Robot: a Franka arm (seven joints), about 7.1 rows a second.
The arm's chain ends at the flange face. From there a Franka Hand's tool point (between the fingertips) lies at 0.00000 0.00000 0.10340 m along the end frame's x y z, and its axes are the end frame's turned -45 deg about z.
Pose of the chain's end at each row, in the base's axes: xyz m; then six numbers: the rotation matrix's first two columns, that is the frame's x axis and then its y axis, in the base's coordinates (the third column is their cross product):
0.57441 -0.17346 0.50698 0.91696 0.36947 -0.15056 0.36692 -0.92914 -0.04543
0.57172 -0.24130 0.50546 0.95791 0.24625 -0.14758 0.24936 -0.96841 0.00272
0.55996 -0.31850 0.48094 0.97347 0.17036 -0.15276 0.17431 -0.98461 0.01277
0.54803 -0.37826 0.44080 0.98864 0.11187 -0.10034 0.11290 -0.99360 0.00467
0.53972 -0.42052 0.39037 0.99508 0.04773 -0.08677 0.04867 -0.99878 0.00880
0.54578 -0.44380 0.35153 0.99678 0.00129 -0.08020 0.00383 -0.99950 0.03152
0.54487 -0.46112 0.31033 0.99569 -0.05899 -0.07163 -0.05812 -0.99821 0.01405
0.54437 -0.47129 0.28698 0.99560 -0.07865 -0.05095 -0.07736 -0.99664 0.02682
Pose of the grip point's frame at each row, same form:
0.55821 -0.17486 0.40487 0.38894 0.91826 -0.07434 0.90784 -0.39575 -0.13859
0.55701 -0.24537 0.40319 0.50102 0.85889 -0.10628 0.85367 -0.51064 -0.10243
0.54463 -0.32254 0.37876 0.56509 0.81669 -0.11705 0.81160 -0.57576 -0.09899
0.53778 -0.37991 0.33792 0.61924 0.78169 -0.07425 0.77891 -0.62348 -0.06765
0.53080 -0.42186 0.28736 0.66921 0.73999 -0.06758 0.73804 -0.67249 -0.05513
0.53750 -0.44708 0.24851 0.70212 0.70767 -0.07900 0.70754 -0.70584 -0.03442
0.53739 -0.46214 0.20721 0.74516 0.66413 -0.06058 0.66296 -0.74755 -0.04072
0.53890 -0.47364 0.18375 0.75870 0.64912 -0.05499 0.64929 -0.76034 -0.01706

